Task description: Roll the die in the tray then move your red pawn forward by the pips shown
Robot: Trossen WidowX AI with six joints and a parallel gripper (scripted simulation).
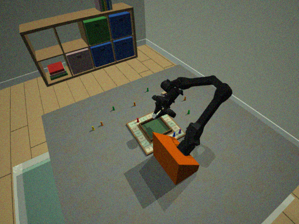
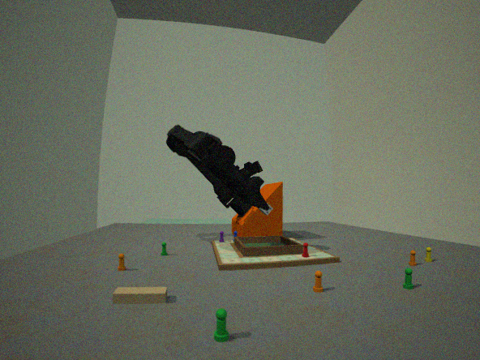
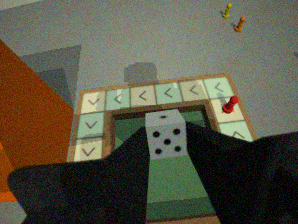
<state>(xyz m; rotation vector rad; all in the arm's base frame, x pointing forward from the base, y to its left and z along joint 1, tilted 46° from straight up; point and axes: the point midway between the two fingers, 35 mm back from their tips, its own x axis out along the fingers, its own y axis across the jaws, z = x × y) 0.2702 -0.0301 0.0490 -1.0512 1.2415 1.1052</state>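
Right now the white die is right at my gripper tip. Also, from my gripper tip: blue pawn (120 mm behind, 100 mm below, 50 mm to the right); green tray (120 mm below); red pawn (120 mm ahead, 100 mm below, 50 mm to the left).
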